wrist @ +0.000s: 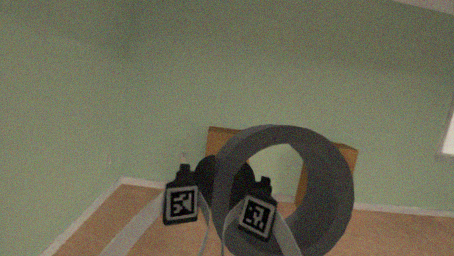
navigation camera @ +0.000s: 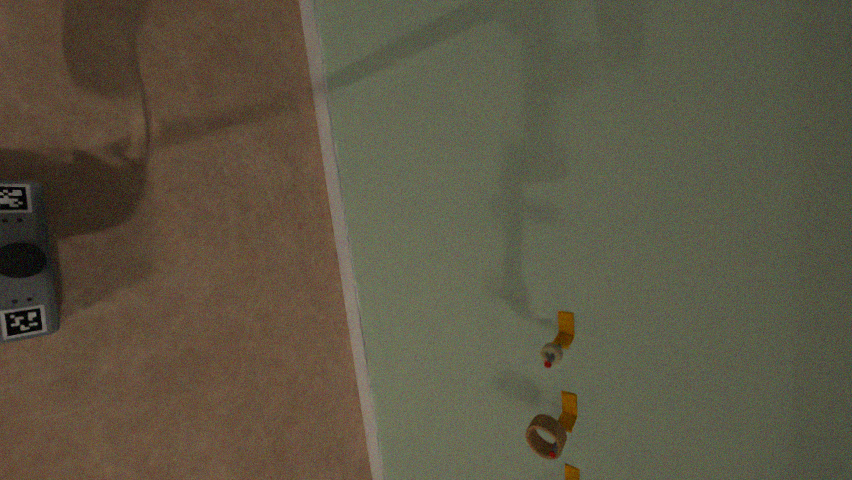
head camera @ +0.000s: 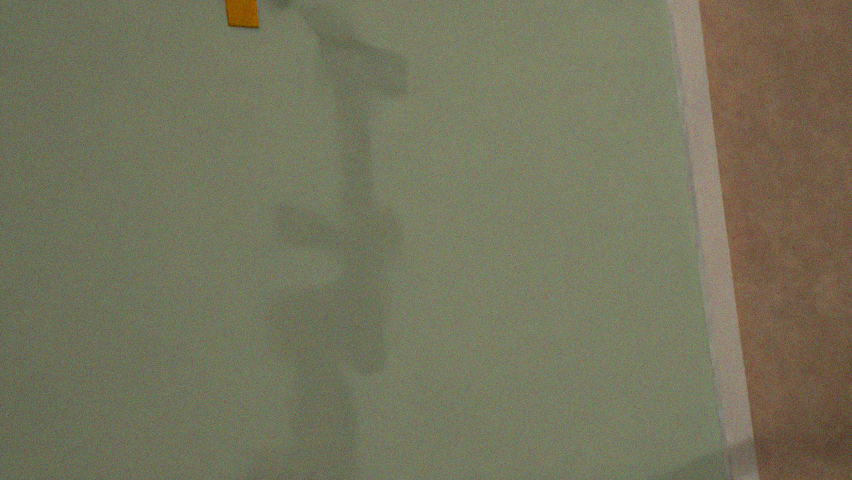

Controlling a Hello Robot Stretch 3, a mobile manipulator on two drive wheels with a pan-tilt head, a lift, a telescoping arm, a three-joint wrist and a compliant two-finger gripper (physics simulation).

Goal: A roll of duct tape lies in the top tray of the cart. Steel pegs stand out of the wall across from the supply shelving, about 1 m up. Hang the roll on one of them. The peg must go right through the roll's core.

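Seen in the pictures: gripper, fingertip midpoint: (wrist: 225,175); robot's base, origin of the base link: (navigation camera: 18,257).
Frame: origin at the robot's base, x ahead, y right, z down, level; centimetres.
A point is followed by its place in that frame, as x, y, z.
The grey duct tape roll (wrist: 330,175) {-9.3, 45.4, -120.1} is in the wrist view, its open core partly facing the camera. My gripper (wrist: 225,175) {-1.8, 47.0, -118.2} is shut on the roll's left wall, one finger pad on each side. In the navigation view, a red-tipped peg (navigation camera: 547,363) {78.0, 31.0, -99.8} carries a small pale ring, and a lower red-tipped peg (navigation camera: 552,453) {80.8, 55.7, -99.9} carries a larger brown ring. A third orange mounting plate (navigation camera: 571,472) {99.7, 74.0, -99.7} is cut off by the bottom edge; its peg does not show. The head view has the end of an orange plate (head camera: 242,13) {94.3, 24.3, -99.9} at its top edge. The cart does not show.
The green wall (head camera: 506,238) {91.3, -10.3, -58.9} (navigation camera: 685,208) {91.8, -5.1, -125.8} (wrist: 150,90) {95.7, 268.9, -110.6} has a pale baseboard (head camera: 709,208) {90.0, -9.4, -4.8} (navigation camera: 339,226) {90.6, -3.3, -4.8}. The robot's base (navigation camera: 44,262) {3.7, 0.8, -17.6} stands on brown floor (navigation camera: 208,268) {39.8, 8.5, 0.0}, left in the navigation view. Brown boxes (wrist: 220,139) {12.2, 247.0, -74.1} stand beyond the roll, partly hidden. Robot shadows fall on the wall.
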